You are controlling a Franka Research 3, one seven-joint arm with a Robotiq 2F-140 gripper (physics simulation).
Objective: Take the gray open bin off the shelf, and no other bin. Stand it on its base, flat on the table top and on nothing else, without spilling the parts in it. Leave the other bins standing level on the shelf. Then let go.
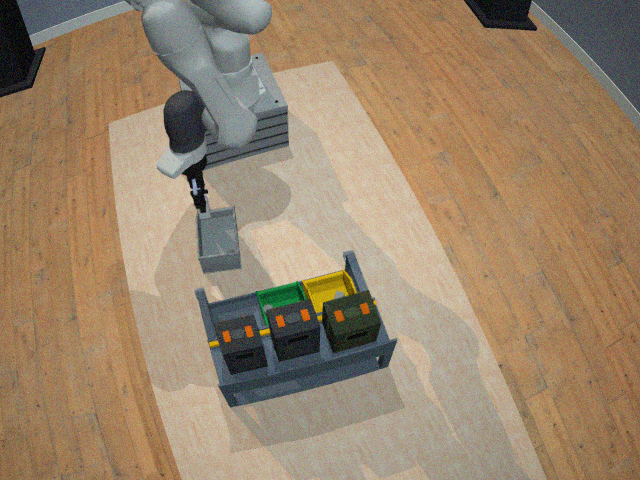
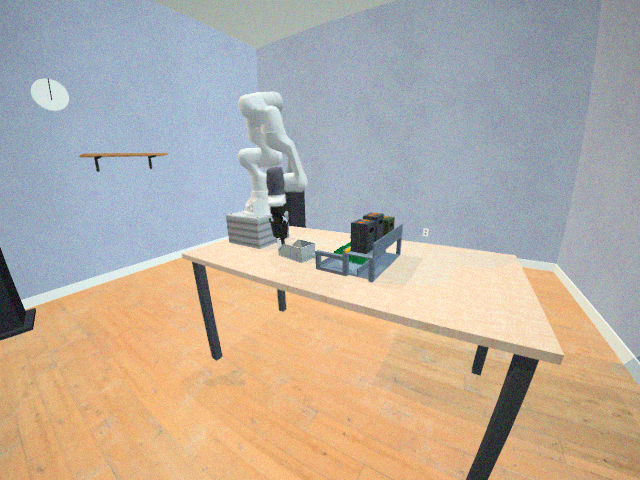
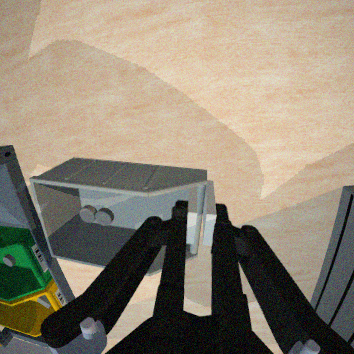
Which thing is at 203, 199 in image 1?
My gripper.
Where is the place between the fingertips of my gripper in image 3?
At 200, 191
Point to a yellow bin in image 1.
320, 289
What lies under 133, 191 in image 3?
A gray open bin.
